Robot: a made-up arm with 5 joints.
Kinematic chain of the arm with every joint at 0, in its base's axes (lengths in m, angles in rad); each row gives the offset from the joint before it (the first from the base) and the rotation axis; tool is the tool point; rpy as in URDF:
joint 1: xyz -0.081 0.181 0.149 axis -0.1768 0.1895 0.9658
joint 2: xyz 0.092 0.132 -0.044 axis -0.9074 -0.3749 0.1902
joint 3: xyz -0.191 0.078 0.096 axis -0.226 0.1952 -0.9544
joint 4: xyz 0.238 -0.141 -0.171 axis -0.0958 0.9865 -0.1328
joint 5: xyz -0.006 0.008 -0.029 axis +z
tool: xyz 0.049 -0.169 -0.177 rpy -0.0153 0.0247 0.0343
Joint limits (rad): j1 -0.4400..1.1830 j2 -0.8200..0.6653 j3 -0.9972..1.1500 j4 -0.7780..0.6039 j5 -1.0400..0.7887
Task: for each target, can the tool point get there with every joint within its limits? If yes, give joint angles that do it. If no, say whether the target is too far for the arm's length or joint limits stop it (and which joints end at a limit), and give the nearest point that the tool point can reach.
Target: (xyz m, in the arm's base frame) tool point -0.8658 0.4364 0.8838
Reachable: no: too far | nearest point -0.4947 0.2572 0.1821 | short by 0.814 m
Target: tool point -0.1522 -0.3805 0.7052
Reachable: no: joint limits stop it (at a limit: joint 2, joint 3, joint 4) | nearest point -0.0872 -0.1787 0.2791 | short by 0.476 m
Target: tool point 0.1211 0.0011 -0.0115
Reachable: yes | joints 0.9238 0.4592 0.3514 0.4774 0.1538
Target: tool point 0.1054 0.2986 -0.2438
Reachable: yes | joints 0.3981 -0.5343 -0.0168 -0.5398 0.1563
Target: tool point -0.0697 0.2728 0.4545
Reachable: no: joint limits stop it (at a limit: joint 1, joint 2, joint 4, joint 5) | nearest point 0.2310 0.1679 0.2508 | short by 0.378 m
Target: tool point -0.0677 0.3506 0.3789
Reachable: no: joint limits stop it (at a limit: joint 1, joint 2, joint 4, joint 5) | nearest point 0.2173 0.3149 0.1796 | short by 0.350 m
